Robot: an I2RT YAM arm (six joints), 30 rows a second.
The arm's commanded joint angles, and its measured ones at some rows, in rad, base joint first. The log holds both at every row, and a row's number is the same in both.
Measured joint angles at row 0: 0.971, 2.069, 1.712, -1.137, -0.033, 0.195
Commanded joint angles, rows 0 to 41: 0.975, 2.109, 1.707, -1.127, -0.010, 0.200; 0.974, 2.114, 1.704, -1.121, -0.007, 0.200; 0.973, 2.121, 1.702, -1.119, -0.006, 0.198; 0.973, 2.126, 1.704, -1.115, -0.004, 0.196; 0.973, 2.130, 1.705, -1.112, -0.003, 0.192; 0.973, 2.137, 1.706, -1.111, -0.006, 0.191; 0.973, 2.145, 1.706, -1.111, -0.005, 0.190; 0.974, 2.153, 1.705, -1.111, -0.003, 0.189; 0.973, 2.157, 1.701, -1.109, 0.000, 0.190; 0.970, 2.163, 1.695, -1.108, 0.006, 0.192; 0.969, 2.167, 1.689, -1.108, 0.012, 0.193; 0.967, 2.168, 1.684, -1.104, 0.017, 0.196; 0.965, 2.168, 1.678, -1.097, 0.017, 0.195; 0.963, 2.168, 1.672, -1.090, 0.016, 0.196; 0.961, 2.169, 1.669, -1.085, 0.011, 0.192; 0.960, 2.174, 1.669, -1.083, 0.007, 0.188; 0.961, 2.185, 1.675, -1.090, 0.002, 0.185; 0.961, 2.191, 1.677, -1.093, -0.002, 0.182; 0.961, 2.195, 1.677, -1.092, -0.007, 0.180; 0.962, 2.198, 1.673, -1.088, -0.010, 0.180; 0.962, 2.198, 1.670, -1.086, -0.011, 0.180; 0.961, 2.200, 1.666, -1.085, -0.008, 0.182; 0.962, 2.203, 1.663, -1.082, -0.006, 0.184; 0.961, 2.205, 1.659, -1.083, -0.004, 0.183; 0.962, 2.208, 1.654, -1.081, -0.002, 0.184; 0.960, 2.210, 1.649, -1.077, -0.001, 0.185; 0.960, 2.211, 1.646, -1.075, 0.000, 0.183; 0.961, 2.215, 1.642, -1.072, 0.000, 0.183; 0.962, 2.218, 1.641, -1.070, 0.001, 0.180; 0.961, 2.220, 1.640, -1.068, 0.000, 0.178; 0.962, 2.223, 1.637, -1.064, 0.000, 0.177; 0.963, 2.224, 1.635, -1.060, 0.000, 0.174; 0.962, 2.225, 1.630, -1.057, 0.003, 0.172; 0.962, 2.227, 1.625, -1.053, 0.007, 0.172; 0.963, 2.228, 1.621, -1.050, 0.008, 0.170; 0.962, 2.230, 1.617, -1.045, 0.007, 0.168; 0.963, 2.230, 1.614, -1.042, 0.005, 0.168; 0.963, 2.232, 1.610, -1.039, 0.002, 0.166; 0.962, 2.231, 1.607, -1.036, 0.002, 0.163; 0.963, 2.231, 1.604, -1.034, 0.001, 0.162; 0.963, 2.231, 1.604, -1.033, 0.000, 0.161; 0.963, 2.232, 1.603, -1.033, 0.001, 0.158
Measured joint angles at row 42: 0.968, 2.179, 1.660, -1.045, -0.030, 0.170
